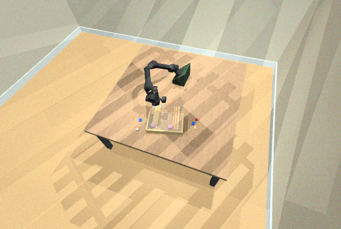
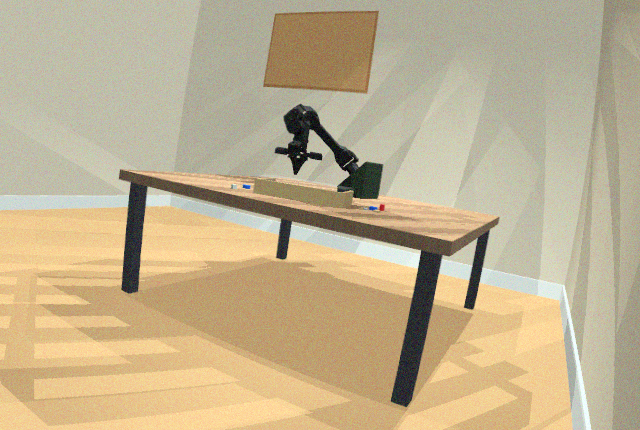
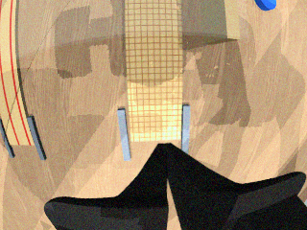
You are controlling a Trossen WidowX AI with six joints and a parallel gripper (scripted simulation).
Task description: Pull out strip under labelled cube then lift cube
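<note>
Right now my gripper tip is 90 mm short of the tan checked strip, 10 mm to the right of it and 70 mm above it. The rest, counted from my gripper tip: white bit (260 mm ahead, 110 mm to the right, 70 mm below); red piece (40 mm ahead, 390 mm to the left, 60 mm below).
</note>
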